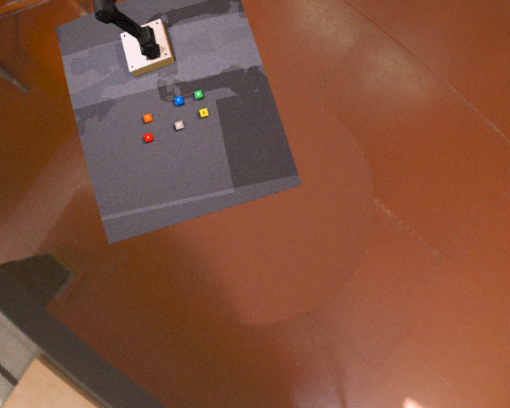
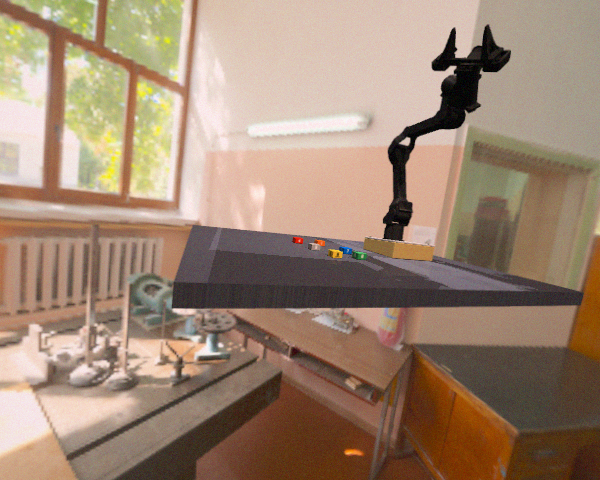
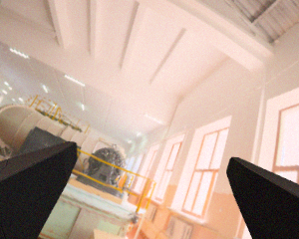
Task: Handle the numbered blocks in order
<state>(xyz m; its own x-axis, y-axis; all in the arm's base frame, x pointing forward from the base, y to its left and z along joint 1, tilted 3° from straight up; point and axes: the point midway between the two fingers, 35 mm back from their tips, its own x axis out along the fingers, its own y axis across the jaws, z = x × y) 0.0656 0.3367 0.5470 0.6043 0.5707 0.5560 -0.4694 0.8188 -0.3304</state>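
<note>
My gripper tip is 64 cm above the orange block, 39 cm to the left of it and 19 cm short of it. From my gripper tip the other things lie so: yellow block: 64 cm below, 22 cm ahead, 14 cm to the right; blue block: 64 cm below, 25 cm to the right, 14 cm ahead; green block: 64 cm below, 15 cm to the right, 13 cm ahead.
</note>
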